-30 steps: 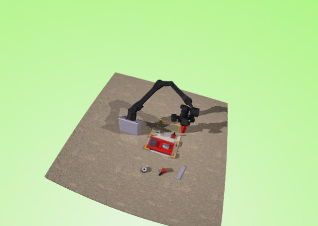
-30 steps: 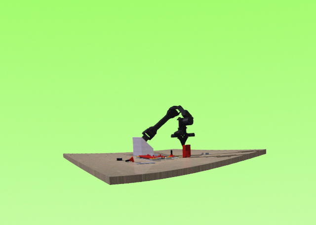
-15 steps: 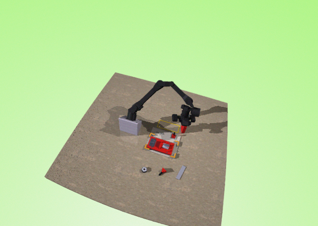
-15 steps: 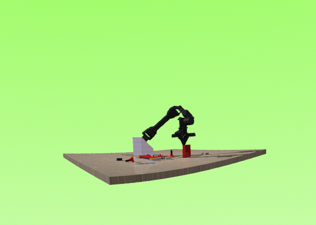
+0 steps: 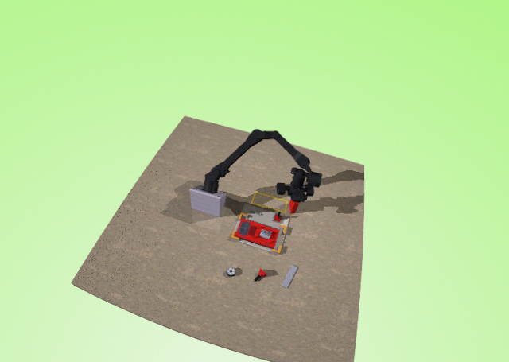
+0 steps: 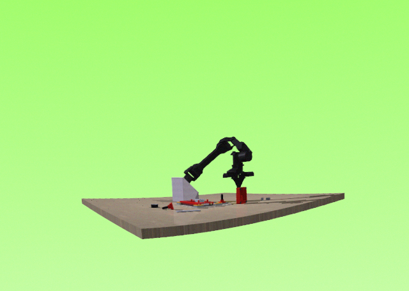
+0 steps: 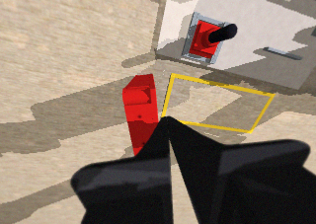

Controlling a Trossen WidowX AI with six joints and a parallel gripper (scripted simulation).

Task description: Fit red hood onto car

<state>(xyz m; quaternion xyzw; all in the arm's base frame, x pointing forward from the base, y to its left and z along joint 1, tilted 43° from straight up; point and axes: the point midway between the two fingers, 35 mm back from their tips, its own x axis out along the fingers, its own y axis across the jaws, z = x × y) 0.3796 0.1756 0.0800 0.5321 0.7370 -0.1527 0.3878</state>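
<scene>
Now: gripper tip 2 cm short of the red hood, 1 cm to the right of it and 3 cm above it. Also, from my gripper tip: small wheel 12 cm behind, 47 cm to the right, 7 cm below; then grey engine block 5 cm behind, 22 cm to the right, 6 cm below.
</scene>
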